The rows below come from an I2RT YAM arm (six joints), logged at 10 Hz.
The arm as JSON. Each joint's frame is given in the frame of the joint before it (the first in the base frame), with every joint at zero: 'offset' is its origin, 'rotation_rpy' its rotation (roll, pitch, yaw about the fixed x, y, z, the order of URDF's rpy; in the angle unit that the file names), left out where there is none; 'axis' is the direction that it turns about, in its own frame. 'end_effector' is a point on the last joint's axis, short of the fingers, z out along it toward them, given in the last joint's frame.
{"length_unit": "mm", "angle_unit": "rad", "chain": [
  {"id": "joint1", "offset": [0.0, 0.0, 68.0], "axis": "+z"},
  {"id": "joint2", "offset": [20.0, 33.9, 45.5], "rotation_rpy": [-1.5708, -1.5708, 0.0], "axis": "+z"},
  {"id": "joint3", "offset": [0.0, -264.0, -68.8], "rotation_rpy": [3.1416, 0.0, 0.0], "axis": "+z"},
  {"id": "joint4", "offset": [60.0, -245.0, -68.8], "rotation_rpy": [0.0, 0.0, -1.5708], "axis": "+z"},
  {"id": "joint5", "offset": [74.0, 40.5, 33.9], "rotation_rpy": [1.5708, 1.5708, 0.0], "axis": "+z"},
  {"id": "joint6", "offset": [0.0, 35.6, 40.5], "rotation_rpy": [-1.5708, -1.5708, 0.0], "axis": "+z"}
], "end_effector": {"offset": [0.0, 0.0, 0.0]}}
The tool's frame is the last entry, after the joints.
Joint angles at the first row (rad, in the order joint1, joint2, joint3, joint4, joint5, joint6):
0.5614, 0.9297, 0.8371, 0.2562, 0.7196, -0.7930
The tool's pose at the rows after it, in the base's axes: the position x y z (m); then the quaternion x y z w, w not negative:
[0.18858 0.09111 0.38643 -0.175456 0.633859 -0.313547 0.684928]
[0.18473 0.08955 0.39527 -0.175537 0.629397 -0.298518 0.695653]
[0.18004 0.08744 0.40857 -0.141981 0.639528 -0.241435 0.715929]
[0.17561 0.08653 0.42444 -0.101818 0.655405 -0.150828 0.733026]
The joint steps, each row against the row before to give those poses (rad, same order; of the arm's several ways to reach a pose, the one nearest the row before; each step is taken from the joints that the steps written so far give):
0.0000, -0.0074, 0.0225, -0.0143, -0.0069, -0.0243
0.0000, -0.0123, 0.0267, -0.0282, -0.0268, 0.0188
0.0000, -0.0090, 0.0549, -0.0735, -0.0256, 0.1434
0.0001, 0.0015, 0.0802, -0.1125, -0.0551, 0.2142

